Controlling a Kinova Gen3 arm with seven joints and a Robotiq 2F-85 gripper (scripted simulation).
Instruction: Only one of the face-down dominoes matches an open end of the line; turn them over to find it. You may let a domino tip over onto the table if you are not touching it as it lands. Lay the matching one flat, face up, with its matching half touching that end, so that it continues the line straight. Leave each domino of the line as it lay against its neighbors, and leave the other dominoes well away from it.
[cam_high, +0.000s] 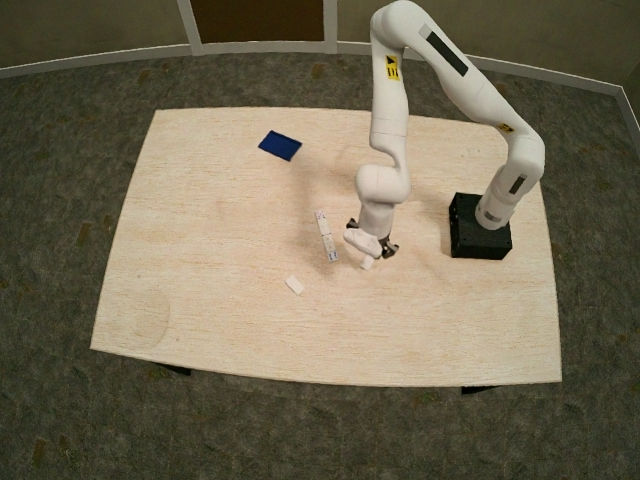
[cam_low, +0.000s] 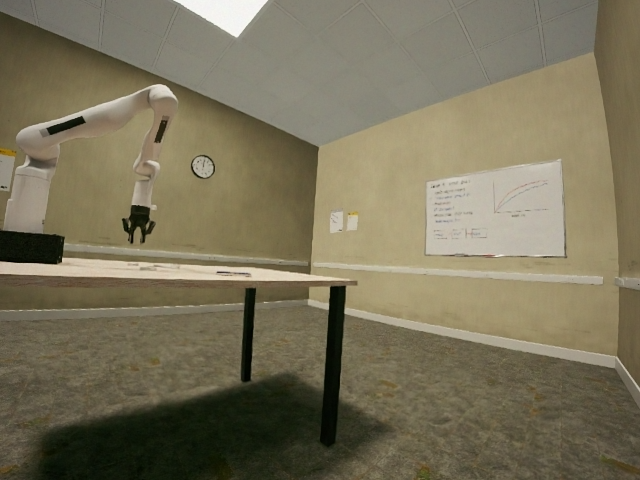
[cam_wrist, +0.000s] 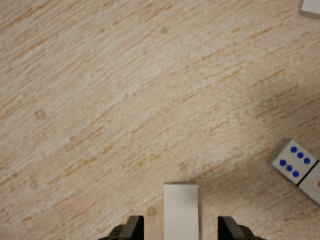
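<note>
Right now the white domino is 1 cm behind my hand, 1 cm to the right of it and 10 cm below it.
</note>
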